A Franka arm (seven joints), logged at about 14 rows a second.
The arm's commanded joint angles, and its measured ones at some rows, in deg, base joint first. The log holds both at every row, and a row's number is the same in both.
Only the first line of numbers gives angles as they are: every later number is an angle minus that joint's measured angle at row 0.
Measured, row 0:
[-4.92, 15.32, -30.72, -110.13, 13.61, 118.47, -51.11]
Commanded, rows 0 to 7:
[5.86, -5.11, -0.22, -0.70, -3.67, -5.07, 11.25]
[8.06, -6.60, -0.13, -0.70, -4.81, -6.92, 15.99]
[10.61, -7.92, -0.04, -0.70, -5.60, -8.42, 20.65]
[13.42, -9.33, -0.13, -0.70, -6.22, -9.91, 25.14]
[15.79, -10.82, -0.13, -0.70, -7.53, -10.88, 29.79]
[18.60, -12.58, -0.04, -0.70, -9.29, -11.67, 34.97]
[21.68, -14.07, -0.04, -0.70, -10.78, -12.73, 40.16]
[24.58, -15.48, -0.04, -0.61, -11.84, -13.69, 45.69]
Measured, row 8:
[19.49, -11.38, 0.72, 0.09, -8.90, -11.47, 36.56]
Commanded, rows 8 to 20:
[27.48, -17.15, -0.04, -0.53, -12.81, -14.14, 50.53]
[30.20, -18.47, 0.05, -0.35, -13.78, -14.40, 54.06]
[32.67, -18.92, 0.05, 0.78, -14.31, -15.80, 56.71]
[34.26, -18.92, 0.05, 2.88, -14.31, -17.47, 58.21]
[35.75, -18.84, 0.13, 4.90, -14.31, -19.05, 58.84]
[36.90, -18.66, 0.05, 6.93, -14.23, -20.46, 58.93]
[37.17, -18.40, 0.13, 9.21, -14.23, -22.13, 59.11]
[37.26, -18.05, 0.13, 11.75, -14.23, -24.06, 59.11]
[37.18, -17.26, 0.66, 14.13, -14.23, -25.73, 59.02]
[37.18, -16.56, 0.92, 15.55, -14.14, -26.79, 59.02]
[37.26, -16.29, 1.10, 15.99, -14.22, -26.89, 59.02]
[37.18, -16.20, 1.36, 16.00, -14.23, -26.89, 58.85]
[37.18, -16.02, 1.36, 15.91, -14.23, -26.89, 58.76]
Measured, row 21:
[36.80, -17.92, 1.48, 13.89, -13.46, -25.42, 58.25]
